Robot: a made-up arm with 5 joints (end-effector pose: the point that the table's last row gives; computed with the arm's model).
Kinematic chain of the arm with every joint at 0, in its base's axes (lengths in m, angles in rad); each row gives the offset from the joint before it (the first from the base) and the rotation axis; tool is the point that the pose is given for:
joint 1: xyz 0 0 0.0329 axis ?
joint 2: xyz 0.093 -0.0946 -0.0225 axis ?
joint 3: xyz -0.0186 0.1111 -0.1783 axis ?
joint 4: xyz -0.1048 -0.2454 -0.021 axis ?
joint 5: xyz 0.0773 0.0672 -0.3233 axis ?
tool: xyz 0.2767 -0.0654 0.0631
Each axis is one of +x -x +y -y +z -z.
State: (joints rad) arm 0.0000 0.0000 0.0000 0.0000 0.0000
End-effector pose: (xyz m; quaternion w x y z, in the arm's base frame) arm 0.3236 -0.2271 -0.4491 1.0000 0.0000 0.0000 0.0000
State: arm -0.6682 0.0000 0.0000 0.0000 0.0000
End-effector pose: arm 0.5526 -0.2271 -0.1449 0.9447 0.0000 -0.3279 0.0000
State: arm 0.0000 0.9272 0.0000 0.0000 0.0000
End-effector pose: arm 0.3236 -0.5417 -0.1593 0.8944 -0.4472 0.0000 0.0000
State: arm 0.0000 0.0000 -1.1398 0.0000 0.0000
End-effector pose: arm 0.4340 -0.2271 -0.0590 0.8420 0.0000 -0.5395 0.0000
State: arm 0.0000 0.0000 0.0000 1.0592 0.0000
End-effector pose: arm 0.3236 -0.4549 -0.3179 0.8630 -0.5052 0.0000 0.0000
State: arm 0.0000 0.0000 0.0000 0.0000 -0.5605
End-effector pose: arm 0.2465 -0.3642 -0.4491 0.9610 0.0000 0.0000 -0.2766
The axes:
joint 1: +y
joint 2: -x
joint 3: +y
joint 4: -x
joint 5: +z

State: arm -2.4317 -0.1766 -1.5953 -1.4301 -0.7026
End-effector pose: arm -0.1952 0.0101 0.2480 0.1397 -0.0202 0.6914 -0.7085
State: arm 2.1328 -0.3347 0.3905 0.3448 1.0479
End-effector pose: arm -0.5169 0.1277 0.2489 0.2540 0.5208 0.7930 0.1879
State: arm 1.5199 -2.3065 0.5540 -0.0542 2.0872
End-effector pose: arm 0.3633 0.0139 0.2065 0.4676 0.7016 -0.5344 -0.0589
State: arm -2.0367 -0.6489 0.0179 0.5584 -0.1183
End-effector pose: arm 0.3323 -0.0854 0.5468 0.5320 0.0694 -0.8438 0.0097
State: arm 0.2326 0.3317 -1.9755 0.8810 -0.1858
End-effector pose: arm 0.1598 -0.4097 0.1858 0.5228 -0.2673 -0.7737 -0.2380
